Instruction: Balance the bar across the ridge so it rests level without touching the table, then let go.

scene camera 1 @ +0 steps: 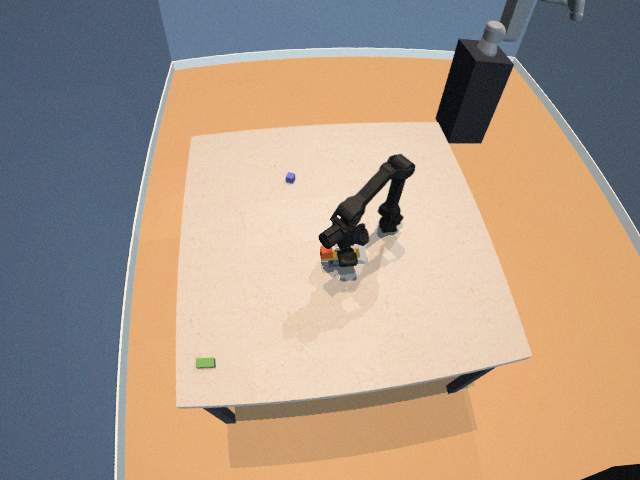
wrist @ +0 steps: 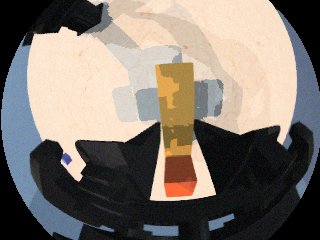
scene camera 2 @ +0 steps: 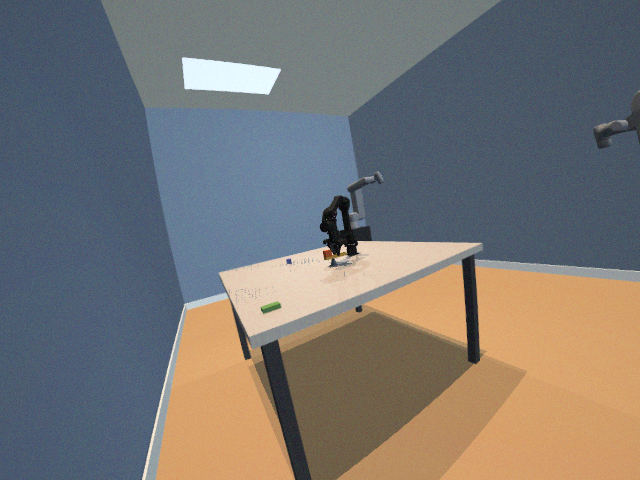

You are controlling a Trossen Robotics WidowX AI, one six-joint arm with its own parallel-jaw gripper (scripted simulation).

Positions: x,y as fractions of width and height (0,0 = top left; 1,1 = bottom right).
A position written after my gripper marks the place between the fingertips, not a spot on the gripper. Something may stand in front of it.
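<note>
There's a bar (wrist: 0.55,0.34) that I can see, and then there's my gripper, which shows at (scene camera 1: 0.54,0.53) and also in the wrist view, my gripper (wrist: 0.55,0.52).
</note>
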